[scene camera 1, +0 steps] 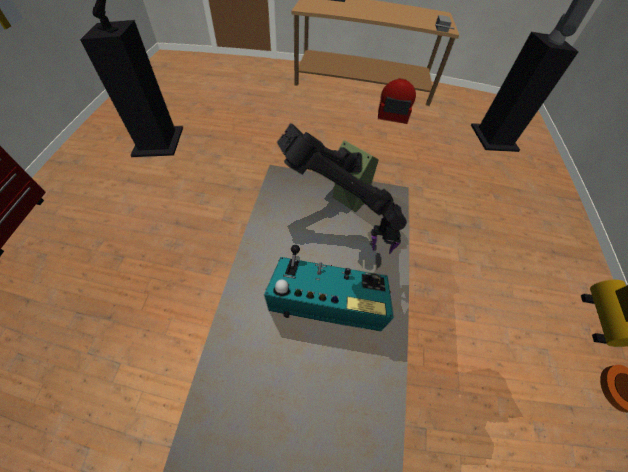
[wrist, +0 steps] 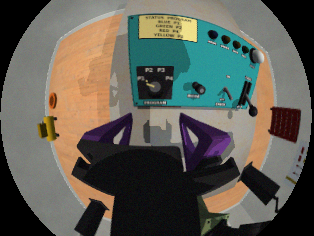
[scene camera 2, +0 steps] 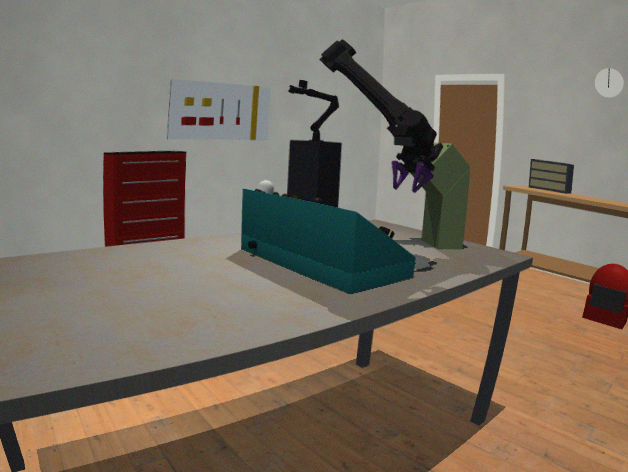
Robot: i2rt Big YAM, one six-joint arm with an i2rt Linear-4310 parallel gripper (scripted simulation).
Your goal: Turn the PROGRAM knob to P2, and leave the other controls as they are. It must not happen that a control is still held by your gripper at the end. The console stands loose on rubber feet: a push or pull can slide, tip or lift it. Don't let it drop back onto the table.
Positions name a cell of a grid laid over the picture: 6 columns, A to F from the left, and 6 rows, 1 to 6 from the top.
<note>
In view: my gripper (scene camera 2: D3) and a teal console (scene camera 2: D4).
My gripper also shows in the wrist view (wrist: C3).
</note>
